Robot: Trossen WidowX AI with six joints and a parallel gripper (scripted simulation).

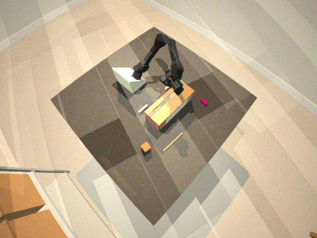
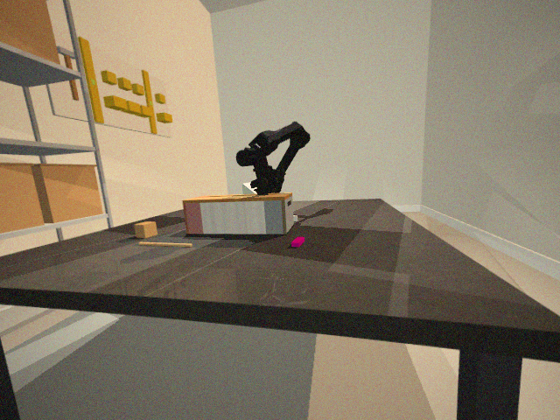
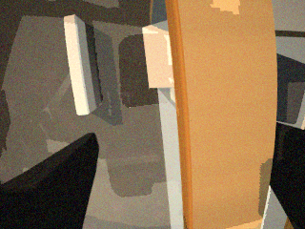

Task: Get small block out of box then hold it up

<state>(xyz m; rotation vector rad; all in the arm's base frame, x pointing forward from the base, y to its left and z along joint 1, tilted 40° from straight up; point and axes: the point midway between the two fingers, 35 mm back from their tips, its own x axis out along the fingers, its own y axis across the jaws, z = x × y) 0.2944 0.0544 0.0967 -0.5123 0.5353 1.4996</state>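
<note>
My gripper tip is 60 mm short of the grey-blue block and 20 mm to the right of it. From my gripper tip the other things lie so: wooden stick: 270 mm ahead, 280 mm to the right, 90 mm below.
</note>
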